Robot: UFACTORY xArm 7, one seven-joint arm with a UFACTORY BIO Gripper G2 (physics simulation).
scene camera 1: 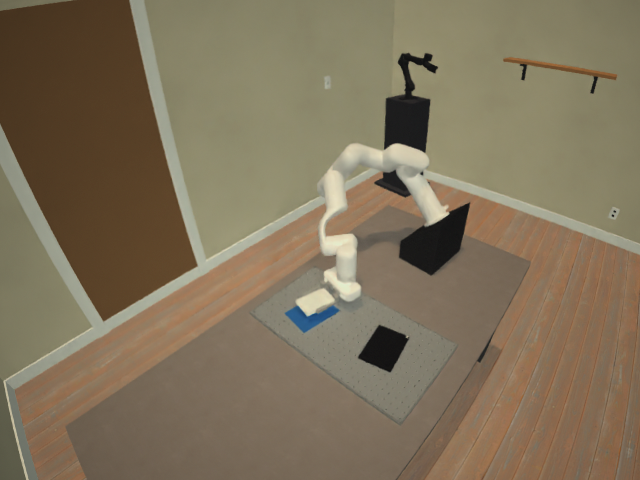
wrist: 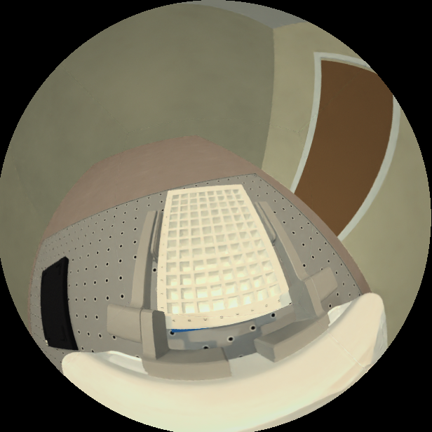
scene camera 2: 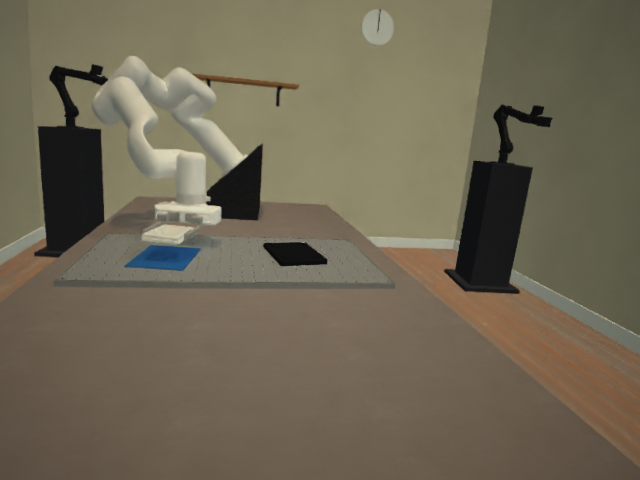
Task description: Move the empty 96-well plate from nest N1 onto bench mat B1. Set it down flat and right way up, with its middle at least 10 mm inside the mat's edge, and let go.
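Frame: origin at the arm's base, x ahead, y up, z right, level; millimetres.
Seen in the pictures: hand, its tool point: (scene camera 1: 314, 301) (scene camera 2: 169, 233); arm's base, origin of its link: (scene camera 1: 437, 220) (scene camera 2: 235, 166).
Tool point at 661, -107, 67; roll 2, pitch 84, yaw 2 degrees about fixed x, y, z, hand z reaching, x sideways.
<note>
Pixels of each thing's top centre, then the offset from my tool point to it, as dx, dy, dz. Level surfaces: height alone.
- cream 96-well plate, centre of its top: (scene camera 2: 170, 229) (scene camera 1: 315, 299) -7, +8, -1
- blue bench mat B1, height of its surface: dy -53
- black nest N1, centre of its top: (scene camera 2: 294, 249) (scene camera 1: 384, 345) -68, -41, -298
- grey perforated board, height of its surface: dy -55
- brown table, height of its surface: dy -68
The cream 96-well plate (scene camera 1: 315, 301) (scene camera 2: 168, 234) (wrist: 217, 245) is held in the air, roughly level, with its wells facing up. My gripper (scene camera 1: 319, 299) (scene camera 2: 173, 231) (wrist: 212, 230) is shut on its two long sides. The blue bench mat B1 (scene camera 1: 305, 323) (scene camera 2: 178, 263) (wrist: 184, 330) lies below the plate; a gap shows between them in scene camera 2, and the plate's shadow falls on the mat. In the wrist view the plate hides most of the mat, and a thin blue strip shows at its near edge. The black nest N1 (scene camera 1: 383, 348) (scene camera 2: 294, 254) (wrist: 57, 305) holds no plate.
The mat and nest are on a grey perforated board (scene camera 1: 341, 335) (scene camera 2: 227, 268) (wrist: 105, 250), which lies on a brown table (scene camera 1: 217, 392) (scene camera 2: 258, 361) (wrist: 150, 162). A black wedge-shaped mount (scene camera 1: 436, 248) (scene camera 2: 242, 191) stands under the arm's base.
</note>
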